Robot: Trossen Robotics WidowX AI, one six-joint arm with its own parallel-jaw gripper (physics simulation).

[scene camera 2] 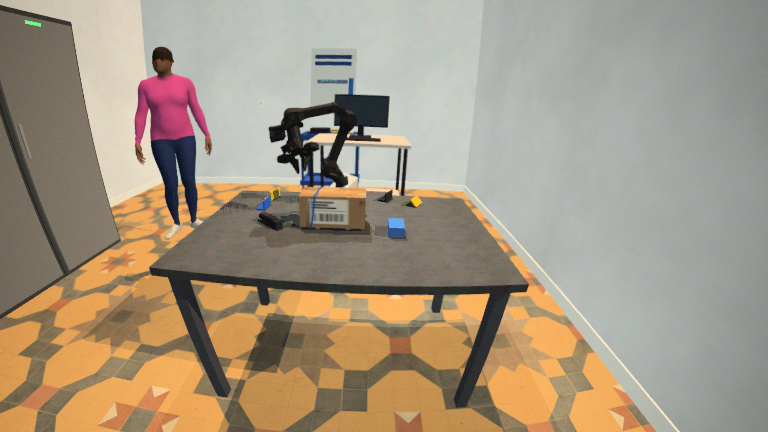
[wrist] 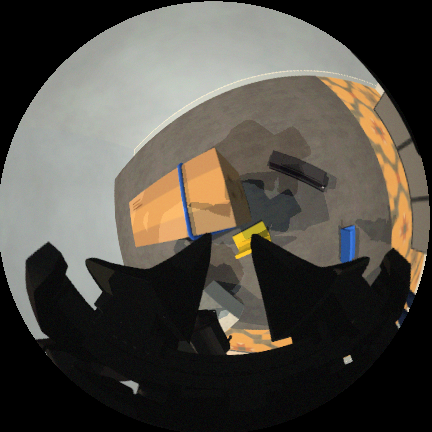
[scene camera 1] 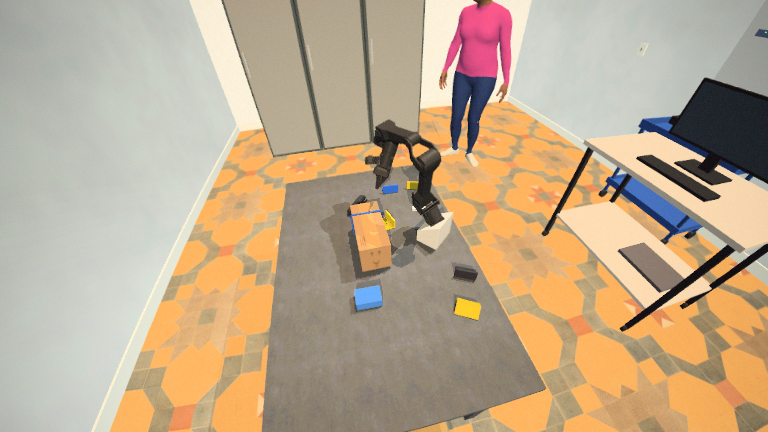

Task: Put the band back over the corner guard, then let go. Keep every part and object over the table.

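Where they show: gripper, fingertip midpoint: [scene camera 2: 301, 172] [wrist: 231, 238] [scene camera 1: 376, 187]; arm's base, link origin: [scene camera 2: 342, 182] [wrist: 204, 321] [scene camera 1: 435, 220].
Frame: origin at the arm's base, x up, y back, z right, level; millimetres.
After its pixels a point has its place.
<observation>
A blue band [scene camera 1: 366, 213] [scene camera 2: 313, 210] {y -331, x -10, z 121 mm} [wrist: 184, 200] {y -264, x 48, z 105 mm} runs around a brown cardboard box [scene camera 1: 370, 236] {y -290, x 44, z -24 mm} [scene camera 2: 357, 209] {y -345, x -4, z -45 mm} [wrist: 210, 185] {y -266, x 44, z 151 mm} near its end. In the wrist view the band also shows along the box's long lower edge. A yellow corner guard [scene camera 1: 389, 220] {y -152, x -79, z 150 mm} [wrist: 252, 235] is beside that side of the box, close to the band. I cannot tell whether they touch. The box hides this guard in scene camera 2. My gripper [scene camera 1: 379, 186] {y -195, x 103, z 175 mm} [scene camera 2: 301, 170] {y -195, x 103, z 175 mm} [wrist: 231, 238] {y -195, x 103, z 175 mm} is partly open and empty, above the table and clear of the box and guard.
On the table [scene camera 1: 322, 349] {y -554, x -96, z -311 mm} [scene camera 2: 332, 263] {y -573, x -96, z 54 mm} are a black bar [scene camera 1: 357, 204] [scene camera 2: 270, 220] {y -293, x -66, z 301 mm} [wrist: 298, 170] {y -258, x -57, z 299 mm}, a blue angled piece [scene camera 1: 390, 189] {y -68, x -72, z 360 mm} [scene camera 2: 263, 203] {y -103, x -63, z 371 mm} [wrist: 347, 243] {y -77, x -61, z 362 mm}, a blue block [scene camera 1: 368, 297] {y -363, x -56, z -206 mm} [scene camera 2: 396, 228] {y -404, x -58, z -187 mm} and other yellow and black pieces. A person [scene camera 1: 483, 42] [scene camera 2: 166, 107] stands off the table.
</observation>
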